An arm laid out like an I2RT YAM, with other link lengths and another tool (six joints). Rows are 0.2 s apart.
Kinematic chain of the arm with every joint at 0, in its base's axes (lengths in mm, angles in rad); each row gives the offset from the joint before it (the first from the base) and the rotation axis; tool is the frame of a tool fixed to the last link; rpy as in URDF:
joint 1: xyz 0 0 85 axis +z
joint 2: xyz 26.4 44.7 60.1 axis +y
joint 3: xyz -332.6 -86.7 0 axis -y
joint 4: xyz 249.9 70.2 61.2 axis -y
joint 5: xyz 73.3 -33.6 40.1 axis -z
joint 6: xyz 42.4 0 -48.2 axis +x
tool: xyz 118 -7 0 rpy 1.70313 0.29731 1.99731
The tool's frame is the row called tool.
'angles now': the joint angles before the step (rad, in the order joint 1, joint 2, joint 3, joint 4, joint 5, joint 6). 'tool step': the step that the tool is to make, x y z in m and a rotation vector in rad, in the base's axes. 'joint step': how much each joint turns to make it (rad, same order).
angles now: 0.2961, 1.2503, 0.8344, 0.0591, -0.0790, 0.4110
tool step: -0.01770, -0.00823, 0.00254, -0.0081, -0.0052, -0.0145
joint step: 0.0000, -0.0679, -0.0291, -0.0365, 0.0168, -0.0036
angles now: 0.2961, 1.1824, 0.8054, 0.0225, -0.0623, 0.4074
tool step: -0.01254, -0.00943, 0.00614, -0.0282, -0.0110, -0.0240
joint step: -0.0001, -0.0539, -0.0032, -0.0493, 0.0329, -0.0200
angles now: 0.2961, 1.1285, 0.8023, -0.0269, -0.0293, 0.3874
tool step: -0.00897, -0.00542, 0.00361, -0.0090, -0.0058, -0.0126
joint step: -0.0004, -0.0368, -0.0041, -0.0299, 0.0150, -0.0055
